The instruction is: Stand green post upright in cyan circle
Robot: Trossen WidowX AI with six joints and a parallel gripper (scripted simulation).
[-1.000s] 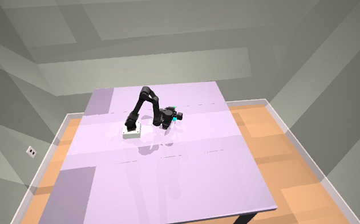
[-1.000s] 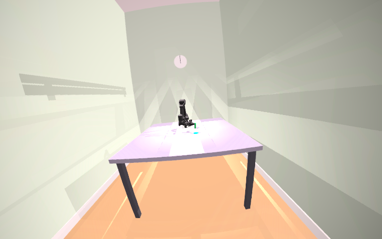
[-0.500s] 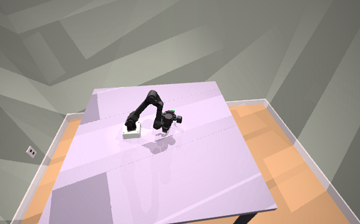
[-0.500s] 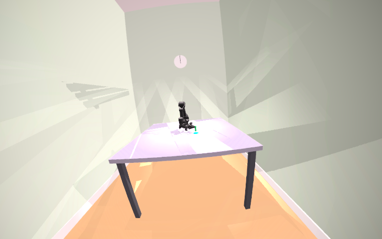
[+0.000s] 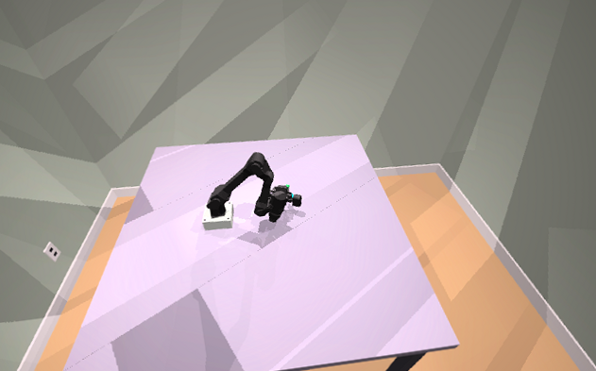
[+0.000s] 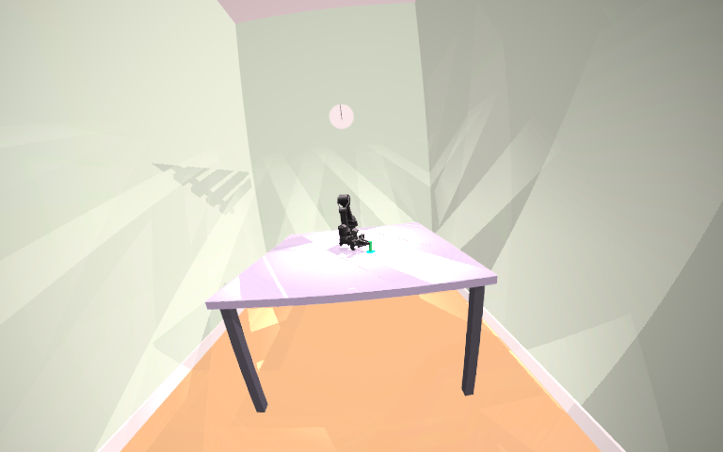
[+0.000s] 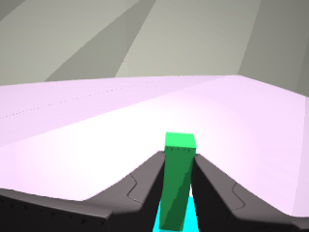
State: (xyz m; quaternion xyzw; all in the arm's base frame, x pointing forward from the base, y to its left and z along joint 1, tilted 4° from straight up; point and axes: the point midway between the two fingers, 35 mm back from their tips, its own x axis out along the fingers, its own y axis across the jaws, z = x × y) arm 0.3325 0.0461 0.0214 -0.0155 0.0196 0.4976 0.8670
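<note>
The green post is 2 cm below my gripper tip. Round my gripper tip: cyan circle (6 cm below).
</note>
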